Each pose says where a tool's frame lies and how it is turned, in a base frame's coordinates. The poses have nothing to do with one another.
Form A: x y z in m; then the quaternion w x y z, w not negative.
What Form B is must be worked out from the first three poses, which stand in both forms.
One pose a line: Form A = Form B
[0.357 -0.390 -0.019 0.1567 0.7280 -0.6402 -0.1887] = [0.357 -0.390 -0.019 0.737 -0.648 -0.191 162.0]
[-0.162 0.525 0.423 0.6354 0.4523 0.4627 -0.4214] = [-0.162 0.525 0.423 0.586 0.599 -0.546 101.1]
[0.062 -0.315 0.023 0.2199 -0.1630 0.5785 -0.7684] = [0.062 -0.315 0.023 -0.167 0.593 -0.788 154.6]
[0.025 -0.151 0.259 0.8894 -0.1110 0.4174 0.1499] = [0.025 -0.151 0.259 -0.243 0.913 0.328 54.4]
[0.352 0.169 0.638 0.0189 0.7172 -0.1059 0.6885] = [0.352 0.169 0.638 0.717 -0.106 0.689 177.8]
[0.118 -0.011 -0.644 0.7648 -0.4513 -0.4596 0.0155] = [0.118 -0.011 -0.644 -0.700 -0.713 0.024 80.2]
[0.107 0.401 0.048 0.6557 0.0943 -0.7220 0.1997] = [0.107 0.401 0.048 0.125 -0.956 0.264 98.1]
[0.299 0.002 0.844 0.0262 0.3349 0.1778 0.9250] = [0.299 0.002 0.844 0.335 0.178 0.925 177.0]
